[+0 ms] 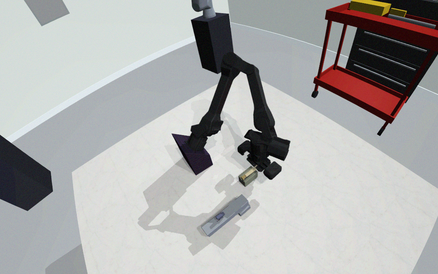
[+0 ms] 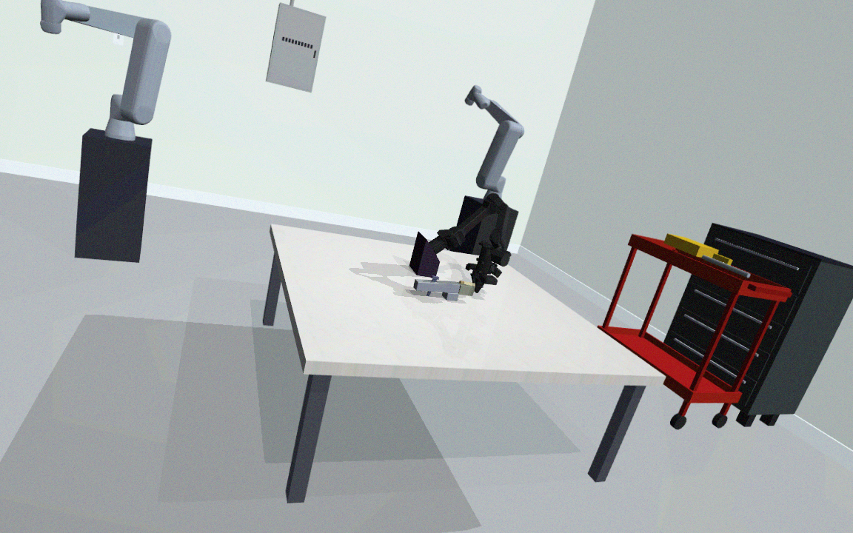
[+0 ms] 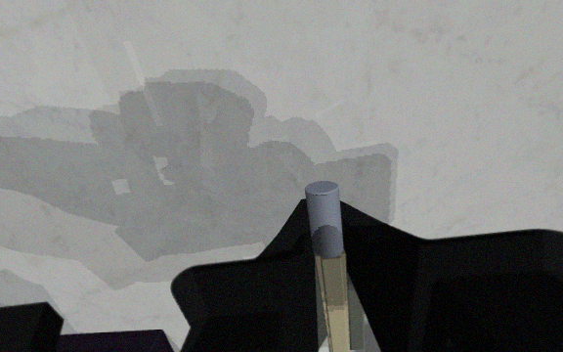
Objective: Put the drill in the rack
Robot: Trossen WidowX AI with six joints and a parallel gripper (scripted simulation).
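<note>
My gripper tip is 40 mm to the left of the drill and 40 mm below it. From my gripper tip the other things lie so: grey holder block 230 mm to the right, 50 mm ahead, 30 mm above; blue key 250 mm to the right, 50 mm ahead, 40 mm above; rack 50 mm to the right, 10 mm behind, 10 mm above.
</note>
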